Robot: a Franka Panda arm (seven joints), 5 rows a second.
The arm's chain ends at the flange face. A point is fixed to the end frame.
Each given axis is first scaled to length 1.
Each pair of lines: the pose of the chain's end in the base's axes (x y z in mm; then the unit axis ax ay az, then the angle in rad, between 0 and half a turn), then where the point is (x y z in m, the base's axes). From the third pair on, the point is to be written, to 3 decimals.
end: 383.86 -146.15 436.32 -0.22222 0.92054 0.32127 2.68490
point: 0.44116 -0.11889 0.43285
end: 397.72 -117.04 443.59 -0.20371 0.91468 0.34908 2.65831
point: 0.45572 -0.09112 0.44212
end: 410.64 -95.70 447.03 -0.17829 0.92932 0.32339 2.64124
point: 0.470 -0.074 0.445
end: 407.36 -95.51 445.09 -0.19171 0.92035 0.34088 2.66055
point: 0.466 -0.071 0.443
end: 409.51 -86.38 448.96 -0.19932 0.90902 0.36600 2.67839
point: 0.467 -0.060 0.447
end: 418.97 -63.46 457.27 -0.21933 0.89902 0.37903 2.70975
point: 0.475 -0.034 0.455
